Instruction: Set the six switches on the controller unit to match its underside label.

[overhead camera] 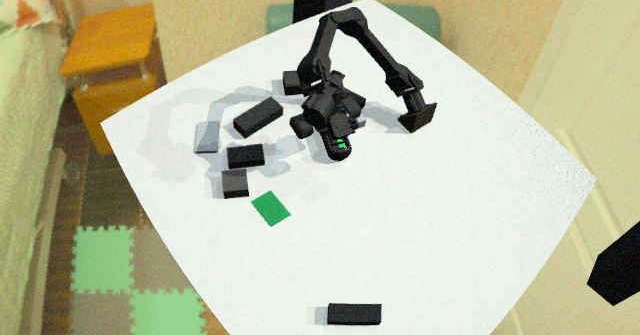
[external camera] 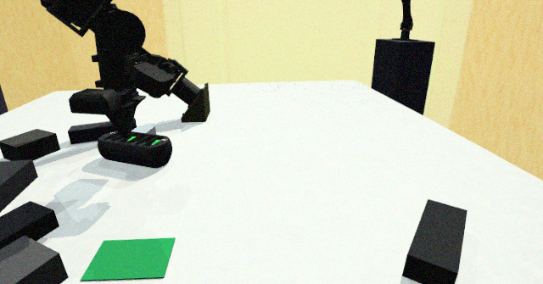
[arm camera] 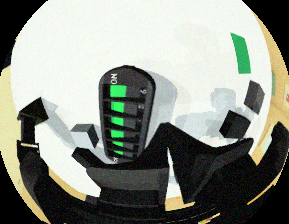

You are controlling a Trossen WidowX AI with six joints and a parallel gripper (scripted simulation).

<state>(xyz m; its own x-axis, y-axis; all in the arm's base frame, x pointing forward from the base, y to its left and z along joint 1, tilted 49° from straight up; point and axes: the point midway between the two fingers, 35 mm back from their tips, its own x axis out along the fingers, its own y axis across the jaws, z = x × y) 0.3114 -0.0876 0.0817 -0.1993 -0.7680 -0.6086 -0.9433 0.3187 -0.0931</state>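
Now: the small grey cube 16 cm behind my gripper tip and 6 cm below it. Round my gripper tip: green card: 23 cm ahead, 7 cm below, 4 cm to the left; light grey plate: 27 cm to the right, 21 cm ahead, 7 cm below.
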